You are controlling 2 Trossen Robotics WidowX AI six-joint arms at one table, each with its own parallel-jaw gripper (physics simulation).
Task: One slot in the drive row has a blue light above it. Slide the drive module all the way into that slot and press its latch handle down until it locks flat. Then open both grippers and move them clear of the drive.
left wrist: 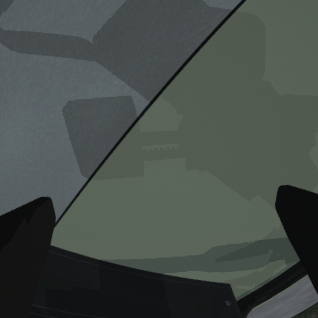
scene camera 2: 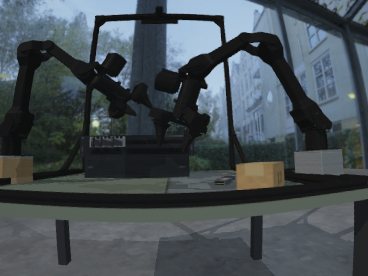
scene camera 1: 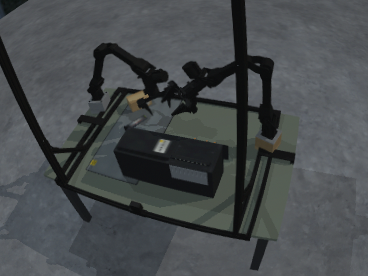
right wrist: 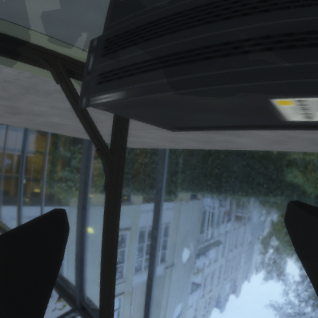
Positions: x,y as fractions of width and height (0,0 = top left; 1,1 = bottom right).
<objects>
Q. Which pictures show my right gripper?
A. Scene camera 2, scene camera 1 and the right wrist view only.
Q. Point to a cardboard box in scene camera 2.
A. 0.69,0.64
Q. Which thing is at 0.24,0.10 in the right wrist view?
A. A grey mat.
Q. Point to a grey mat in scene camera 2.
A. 0.53,0.66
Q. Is my right gripper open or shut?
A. Open.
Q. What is my right gripper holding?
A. Nothing.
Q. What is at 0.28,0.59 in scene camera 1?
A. A grey mat.
</objects>
